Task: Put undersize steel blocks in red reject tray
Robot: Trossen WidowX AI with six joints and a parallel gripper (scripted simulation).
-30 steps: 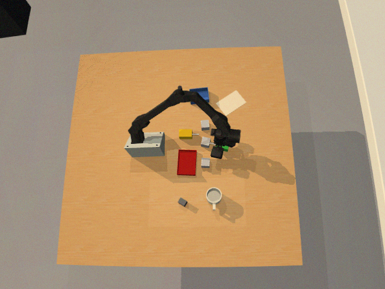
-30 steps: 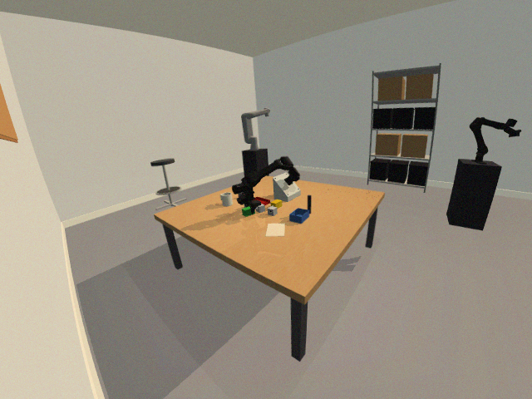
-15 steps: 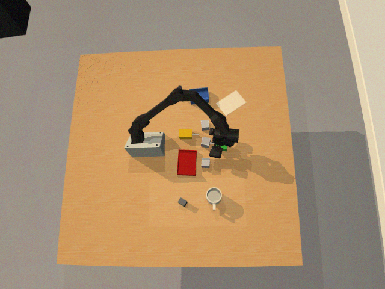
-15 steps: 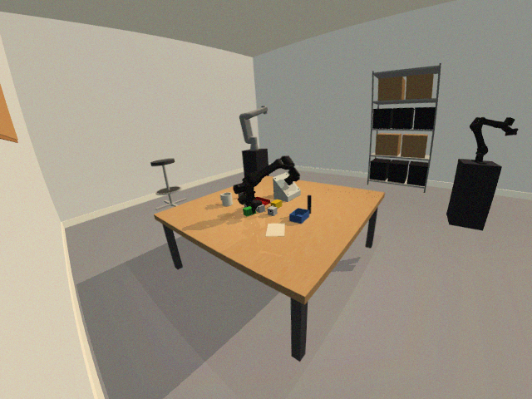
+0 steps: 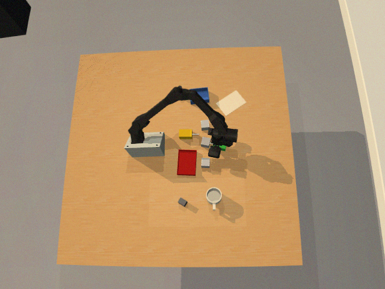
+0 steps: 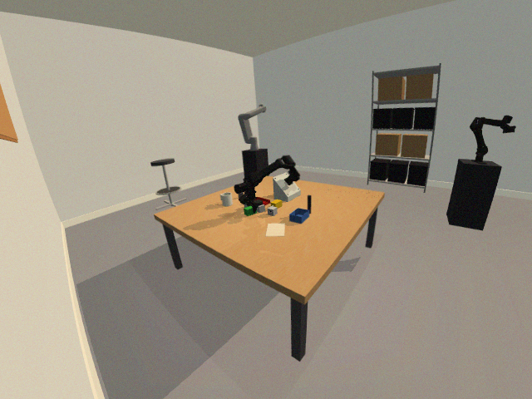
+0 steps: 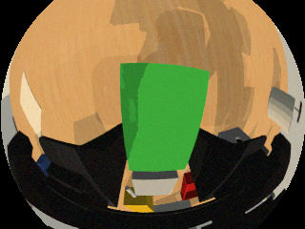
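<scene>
Right now the steel block is 7 cm behind my gripper tip, 10 cm to the right of it and 1 cm above it. Also, from my gripper tip: yellow gauge (14 cm behind, 7 cm to the left, 1 cm above); green GO gauge (1 cm behind, 2 cm above); red reject tray (17 cm behind, 9 cm to the right).
</scene>
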